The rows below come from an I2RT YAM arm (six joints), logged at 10 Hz.
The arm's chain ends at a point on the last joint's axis. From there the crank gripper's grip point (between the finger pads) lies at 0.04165 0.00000 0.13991 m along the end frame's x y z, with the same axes.
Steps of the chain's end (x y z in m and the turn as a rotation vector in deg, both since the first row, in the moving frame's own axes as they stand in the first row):
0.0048, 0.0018, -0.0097, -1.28, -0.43, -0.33
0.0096, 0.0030, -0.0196, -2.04, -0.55, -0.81
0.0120, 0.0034, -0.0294, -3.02, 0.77, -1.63
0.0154, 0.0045, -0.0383, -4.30, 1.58, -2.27
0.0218, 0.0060, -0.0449, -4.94, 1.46, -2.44
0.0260, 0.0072, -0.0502, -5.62, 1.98, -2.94
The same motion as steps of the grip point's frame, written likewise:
0.0038, 0.0047, -0.0094, -1.28, -0.43, -0.33
0.0083, 0.0074, -0.0193, -2.04, -0.55, -0.81
0.0140, 0.0095, -0.0301, -3.02, 0.77, -1.63
0.0194, 0.0132, -0.0398, -4.30, 1.58, -2.27
0.0256, 0.0162, -0.0464, -4.94, 1.46, -2.44
0.0311, 0.0186, -0.0523, -5.62, 1.98, -2.94

